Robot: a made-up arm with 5 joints.
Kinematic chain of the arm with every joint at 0, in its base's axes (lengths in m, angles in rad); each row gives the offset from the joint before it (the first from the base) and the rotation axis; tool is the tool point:
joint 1: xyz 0 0 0.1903 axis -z
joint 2: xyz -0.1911 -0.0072 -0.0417 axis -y
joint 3: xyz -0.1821 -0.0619 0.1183 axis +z
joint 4: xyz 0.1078 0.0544 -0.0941 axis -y
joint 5: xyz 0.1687 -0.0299 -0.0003 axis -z
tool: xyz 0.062 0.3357 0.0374
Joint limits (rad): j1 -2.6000..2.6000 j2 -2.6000..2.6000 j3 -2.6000..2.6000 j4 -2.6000..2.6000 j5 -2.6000..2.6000
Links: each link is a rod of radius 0.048 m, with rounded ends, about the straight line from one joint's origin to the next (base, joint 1, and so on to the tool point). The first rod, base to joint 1, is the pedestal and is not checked.
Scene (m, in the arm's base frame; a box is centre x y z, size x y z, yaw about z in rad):
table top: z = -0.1
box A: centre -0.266 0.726 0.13 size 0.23 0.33 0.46 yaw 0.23
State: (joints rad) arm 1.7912 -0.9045 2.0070 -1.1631 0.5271
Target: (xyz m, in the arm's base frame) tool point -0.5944 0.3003 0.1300
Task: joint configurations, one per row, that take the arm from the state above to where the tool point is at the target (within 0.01 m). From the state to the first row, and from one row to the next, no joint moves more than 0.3 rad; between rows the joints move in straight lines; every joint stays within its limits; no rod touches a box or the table.
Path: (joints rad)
1: 1.8216 -1.1876 2.0753 -1.4308 0.2976
2: 1.8521 -1.4707 2.1435 -1.6984 0.0681
3: 1.8825 -1.7538 2.2118 -1.9661 -0.1614
4: 1.6431 -1.5182 2.3138 -2.0381 0.0320
5: 1.4038 -1.2827 2.4158 -2.1101 0.2255
6: 1.2275 -1.1152 2.4896 -2.2150 0.4304
7: 1.0512 -0.9477 2.5635 -2.3200 0.6353

